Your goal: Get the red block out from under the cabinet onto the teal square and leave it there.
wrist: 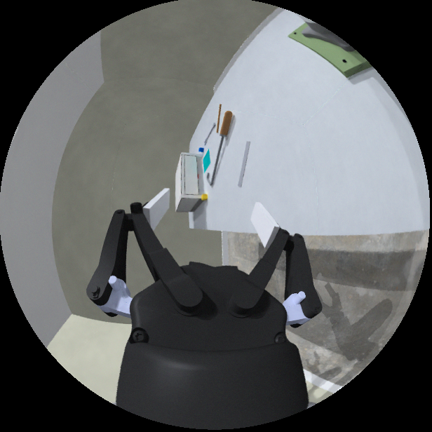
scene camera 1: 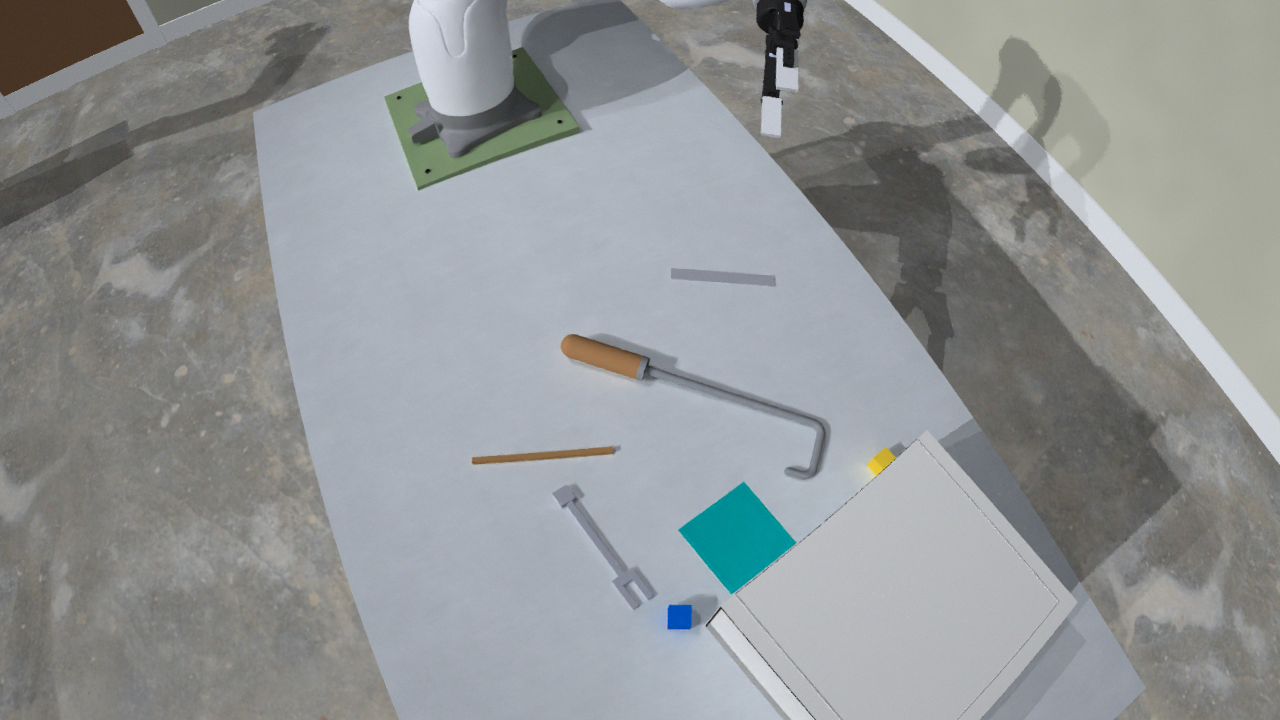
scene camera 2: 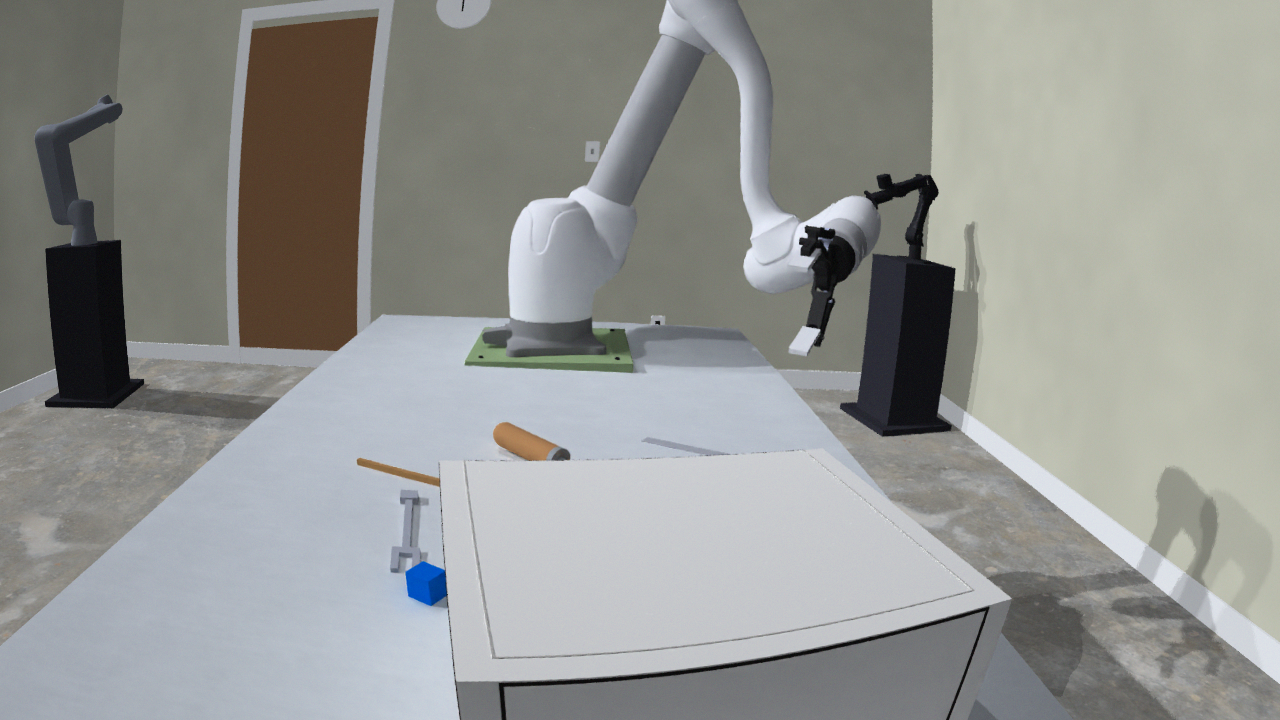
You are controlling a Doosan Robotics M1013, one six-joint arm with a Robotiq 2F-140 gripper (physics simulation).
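Places are measured from the arm's base along level axes (x right, y back, z down), in millimetres.
Where they show: gripper, fingertip midpoint: (scene camera 1: 778, 113) (scene camera 2: 798, 311); arm's base, origin of the base link: (scene camera 1: 476, 112) (scene camera 2: 550, 344).
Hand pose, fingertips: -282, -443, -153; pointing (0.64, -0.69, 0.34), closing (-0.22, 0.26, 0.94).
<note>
Things, the pixels of their top centre, and the offset from my fingertips, as dx, dy, dz. "pt": a spot on its surface instead.
- white cabinet, middle of its top: (scene camera 2: 698, 536) (scene camera 1: 917, 607) +345, -595, +29
- teal square, surface spot: (scene camera 1: 737, 537) pt +401, -399, +164
- blue block, middle of its top: (scene camera 2: 425, 571) (scene camera 1: 680, 615) +517, -436, +140
- yellow block, middle of its top: (scene camera 1: 886, 459) +194, -446, +140
- forked grey tool, middle of its top: (scene camera 2: 406, 524) (scene camera 1: 600, 544) +536, -311, +157
- thin wooden stick, middle of its top: (scene camera 2: 416, 473) (scene camera 1: 541, 454) +528, -177, +158
- flat grey strip, middle of its top: (scene camera 2: 697, 450) (scene camera 1: 723, 276) +171, -98, +164
The white cabinet (scene camera 1: 904, 573) (scene camera 2: 698, 555) (wrist: 190, 175) stands at the table's far end from the arm base. The teal square (scene camera 1: 737, 537) (wrist: 207, 160) lies flat against its near edge. The red block is hidden in both scene views; a tiny red spot (wrist: 198, 176) shows at the cabinet's edge in the wrist view. A hooked rod with an orange handle (scene camera 1: 608, 356) (scene camera 2: 528, 442) (wrist: 226, 123) lies on the table, its hook near the teal square. My gripper (scene camera 1: 778, 97) (scene camera 2: 803, 301) (wrist: 211, 203) is open and empty, raised beyond the table's right edge, far from these things.
A blue block (scene camera 1: 679, 617) (scene camera 2: 426, 582) and a yellow block (scene camera 1: 881, 462) (wrist: 204, 197) sit by the cabinet's corners. A forked grey tool (scene camera 1: 597, 537), a thin wooden stick (scene camera 1: 543, 455) and a flat grey strip (scene camera 1: 723, 277) (wrist: 244, 164) lie on the table.
</note>
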